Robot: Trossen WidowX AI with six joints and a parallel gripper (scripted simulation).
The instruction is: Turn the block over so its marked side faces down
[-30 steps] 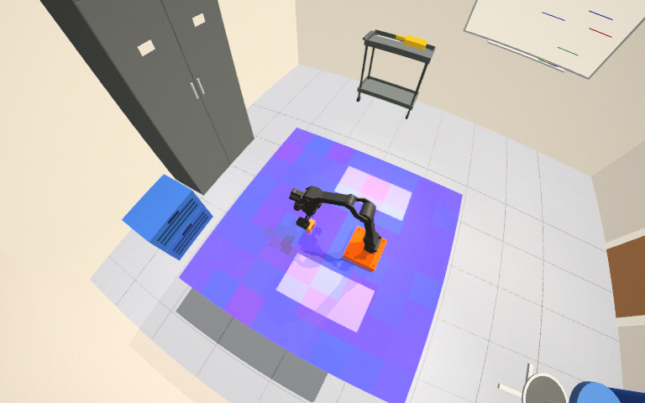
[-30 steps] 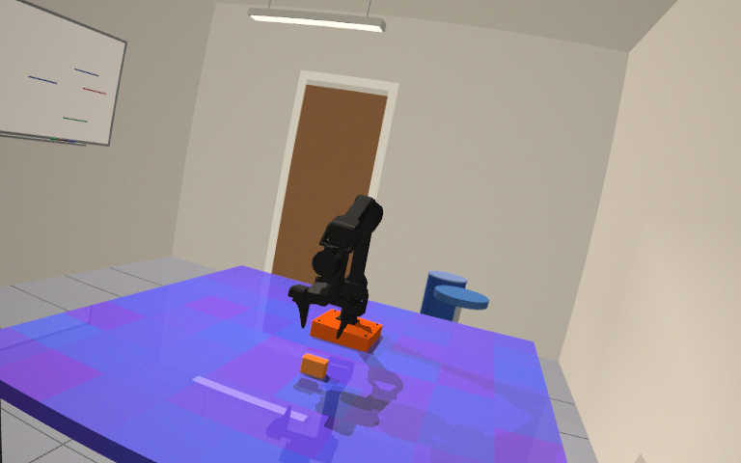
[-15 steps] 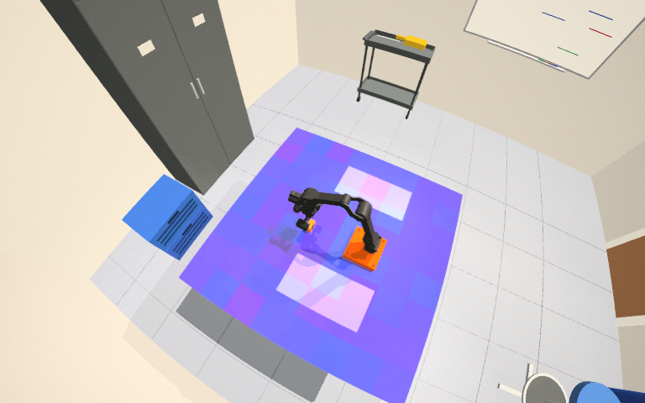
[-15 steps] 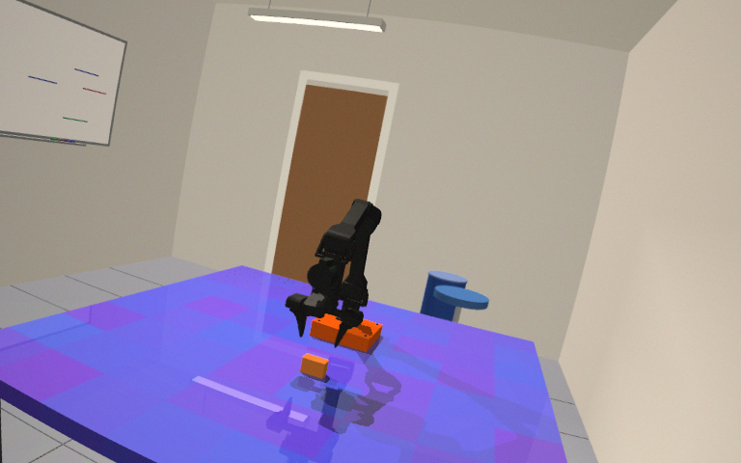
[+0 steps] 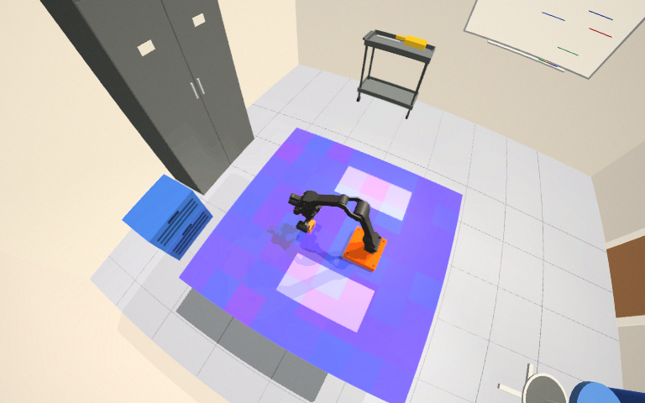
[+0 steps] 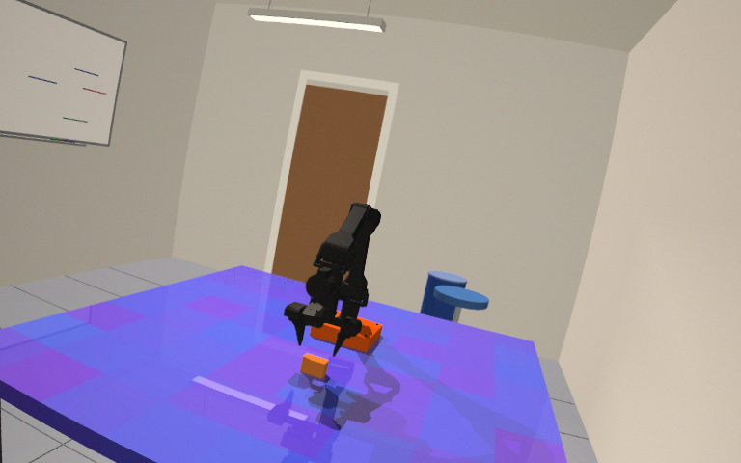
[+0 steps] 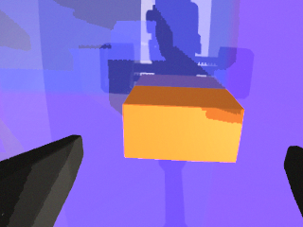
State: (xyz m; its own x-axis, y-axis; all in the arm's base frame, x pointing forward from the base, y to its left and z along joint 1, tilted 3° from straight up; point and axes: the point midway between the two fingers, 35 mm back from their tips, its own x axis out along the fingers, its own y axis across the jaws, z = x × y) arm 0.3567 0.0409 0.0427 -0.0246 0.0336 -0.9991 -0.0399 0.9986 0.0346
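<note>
Now: gripper tip 1 cm past the block and 4 cm above it.
</note>
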